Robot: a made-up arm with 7 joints.
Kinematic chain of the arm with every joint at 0, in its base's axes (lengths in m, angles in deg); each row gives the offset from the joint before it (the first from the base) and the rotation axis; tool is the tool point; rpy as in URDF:
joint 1: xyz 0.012 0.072 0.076 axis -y
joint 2: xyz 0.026 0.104 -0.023 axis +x
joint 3: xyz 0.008 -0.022 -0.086 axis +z
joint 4: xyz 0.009 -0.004 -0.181 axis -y
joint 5: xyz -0.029 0 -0.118 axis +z
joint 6: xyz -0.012 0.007 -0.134 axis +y
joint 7: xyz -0.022 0 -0.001 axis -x
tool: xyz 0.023 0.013 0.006 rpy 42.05 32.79 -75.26
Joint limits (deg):
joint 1: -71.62..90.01
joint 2: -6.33..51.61
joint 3: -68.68..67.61
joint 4: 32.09..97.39
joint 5: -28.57..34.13
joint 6: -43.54..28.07
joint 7: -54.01..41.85
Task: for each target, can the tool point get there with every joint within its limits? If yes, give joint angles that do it. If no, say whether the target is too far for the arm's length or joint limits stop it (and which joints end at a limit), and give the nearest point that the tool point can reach.
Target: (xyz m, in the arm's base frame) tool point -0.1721 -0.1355 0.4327
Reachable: no: joint limits stop it (at a limit: joint 1, joint 2, joint 4, joint 5, joint 6, joint 7) | nearest point 0.2705 -0.0577 0.3017 | short by 0.468 m
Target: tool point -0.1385 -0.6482 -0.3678
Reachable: no: too far | nearest point -0.1047 -0.1219 -0.2682 | short by 0.537 m
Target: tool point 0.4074 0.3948 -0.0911
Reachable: yes | joints 29.26 46.65 -18.52 72.92 -8.41 -14.87 8.16
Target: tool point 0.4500 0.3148 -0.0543
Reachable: yes | joints 38.43 35.36 -20.39 76.35 -2.88 -33.91 -9.06
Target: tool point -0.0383 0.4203 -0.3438
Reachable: yes | joints -41.62 32.30 12.44 67.22 7.64 -30.48 -28.18
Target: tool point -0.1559 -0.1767 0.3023
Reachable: no: joint limits stop it (at a limit: joint 1, joint 2, joint 4, joint 5, joint 6, joint 7) | nearest point 0.2651 -0.1061 0.2382 | short by 0.432 m
